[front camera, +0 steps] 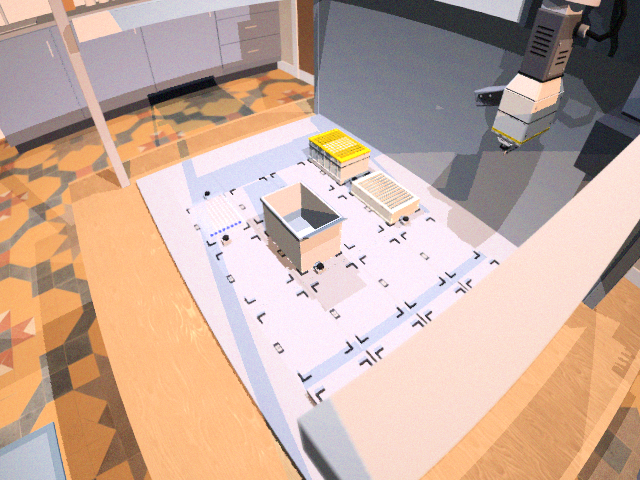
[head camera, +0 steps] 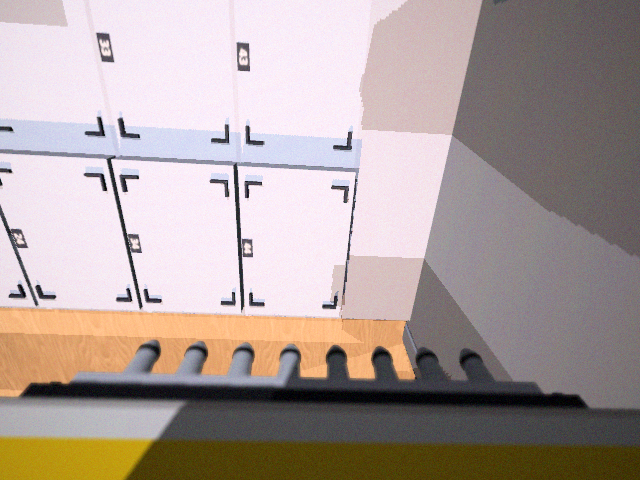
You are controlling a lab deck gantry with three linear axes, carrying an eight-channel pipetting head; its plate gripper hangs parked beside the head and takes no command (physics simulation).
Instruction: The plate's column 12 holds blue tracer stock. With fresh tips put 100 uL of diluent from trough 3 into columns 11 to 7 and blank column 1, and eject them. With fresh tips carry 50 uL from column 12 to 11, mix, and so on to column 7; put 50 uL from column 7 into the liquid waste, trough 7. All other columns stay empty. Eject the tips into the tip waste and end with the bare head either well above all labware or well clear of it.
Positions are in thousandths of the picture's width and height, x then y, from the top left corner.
Labels:
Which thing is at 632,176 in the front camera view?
A grey wall panel.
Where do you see a grey wall panel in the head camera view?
821,547

